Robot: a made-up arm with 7 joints. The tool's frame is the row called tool.
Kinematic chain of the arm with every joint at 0, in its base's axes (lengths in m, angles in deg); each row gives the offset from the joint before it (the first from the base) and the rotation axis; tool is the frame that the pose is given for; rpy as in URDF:
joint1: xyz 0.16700 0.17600 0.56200 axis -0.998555 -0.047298 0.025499
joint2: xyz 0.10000 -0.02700 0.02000 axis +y
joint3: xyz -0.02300 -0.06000 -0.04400 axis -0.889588 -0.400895 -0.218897
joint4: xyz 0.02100 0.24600 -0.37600 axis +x
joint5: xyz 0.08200 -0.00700 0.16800 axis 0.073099 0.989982 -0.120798
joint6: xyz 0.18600 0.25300 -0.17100 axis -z
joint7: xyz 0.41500 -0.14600 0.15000 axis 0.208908 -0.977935 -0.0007
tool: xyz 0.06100 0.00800 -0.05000 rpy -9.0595 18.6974 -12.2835
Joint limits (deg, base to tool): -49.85..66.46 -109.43..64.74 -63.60..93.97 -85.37..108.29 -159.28..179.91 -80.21..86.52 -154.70..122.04
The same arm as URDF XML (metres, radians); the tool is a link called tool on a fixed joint. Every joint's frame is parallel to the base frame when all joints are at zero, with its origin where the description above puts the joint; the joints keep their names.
<robot name="arm">
<joint name="tool_joint" type="fixed"><parent link="link7"/><child link="tool"/><origin xyz="0.0610 0.0080 -0.0500" rpy="-0.1581 0.3263 -0.2144"/></joint>
<joint name="joint7" type="revolute"><parent link="link6"/><child link="link7"/><origin xyz="0.4150 -0.1460 0.1500" rpy="0.0000 0.0000 0.0000"/><axis xyz="0.208908 -0.977935 -0.0007"/><limit lower="-2.7000" upper="2.1300"/></joint>
<joint name="joint6" type="revolute"><parent link="link5"/><child link="link6"/><origin xyz="0.1860 0.2530 -0.1710" rpy="0.0000 0.0000 0.0000"/><axis xyz="0 0 -1"/><limit lower="-1.3999" upper="1.5101"/></joint>
<joint name="joint5" type="revolute"><parent link="link4"/><child link="link5"/><origin xyz="0.0820 -0.0070 0.1680" rpy="0.0000 0.0000 0.0000"/><axis xyz="0.073099 0.989982 -0.120798"/><limit lower="-2.7800" upper="3.1400"/></joint>
<joint name="joint4" type="revolute"><parent link="link3"/><child link="link4"/><origin xyz="0.0210 0.2460 -0.3760" rpy="0.0000 0.0000 0.0000"/><axis xyz="1 0 0"/><limit lower="-1.4900" upper="1.8900"/></joint>
<joint name="joint3" type="revolute"><parent link="link2"/><child link="link3"/><origin xyz="-0.0230 -0.0600 -0.0440" rpy="0.0000 0.0000 0.0000"/><axis xyz="-0.889588 -0.400895 -0.218897"/><limit lower="-1.1100" upper="1.6401"/></joint>
<joint name="joint2" type="revolute"><parent link="link1"/><child link="link2"/><origin xyz="0.1000 -0.0270 0.0200" rpy="0.0000 0.0000 0.0000"/><axis xyz="0 1 0"/><limit lower="-1.9099" upper="1.1299"/></joint>
<joint name="joint1" type="revolute"><parent link="base_link"/><child link="link1"/><origin xyz="0.1670 0.1760 0.5620" rpy="0.0000 0.0000 0.0000"/><axis xyz="-0.998555 -0.047298 0.025499"/><limit lower="-0.8700" upper="1.1599"/></joint>
<link name="base_link"/>
<link name="link1"/>
<link name="link2"/>
<link name="link3"/>
<link name="link4"/>
<link name="link5"/>
<link name="link6"/>
<link name="link7"/>
<link name="tool"/>
</robot>

